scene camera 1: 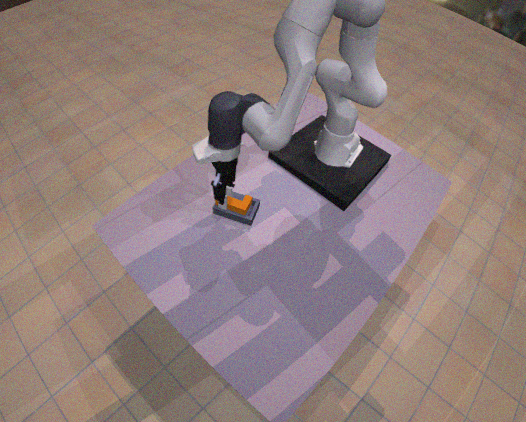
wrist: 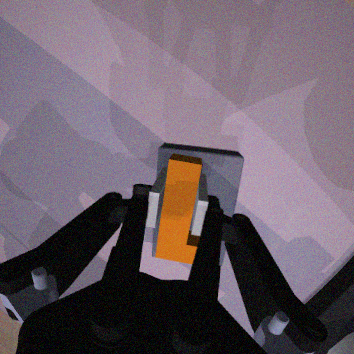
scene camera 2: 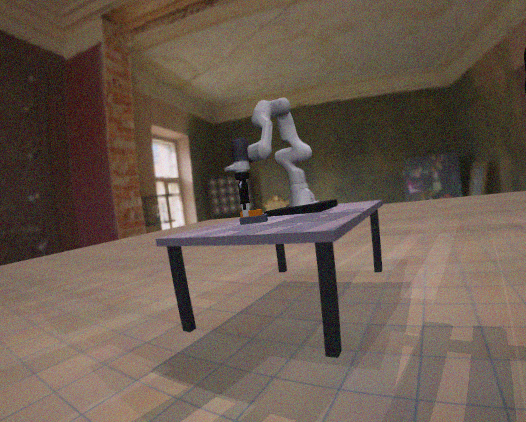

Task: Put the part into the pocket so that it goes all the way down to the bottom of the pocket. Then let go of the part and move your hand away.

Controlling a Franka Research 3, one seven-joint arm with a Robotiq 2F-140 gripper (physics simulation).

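Observation:
The orange part (scene camera 1: 240, 205) (scene camera 2: 255, 213) (wrist: 179, 210) is a long block with a raised end. My gripper (scene camera 1: 224, 199) (scene camera 2: 245, 210) (wrist: 181, 183) is shut on it, with a light pad on either side. The part is over the dark grey pocket block (scene camera 1: 234, 216) (scene camera 2: 254, 220) (wrist: 223, 175), and its upper portion stands above the block's rim. In the wrist view the part lies toward the left side of the block. The pocket's opening is mostly hidden by the part and fingers, so I cannot tell how deep the part sits.
The pocket block sits on the patterned purple table (scene camera 1: 300, 280) (scene camera 2: 280, 237). The arm's black base plate (scene camera 1: 345, 192) (scene camera 2: 327, 205) is on the same table, behind and to the right of the block in scene camera 1. Shadows cross the table top.

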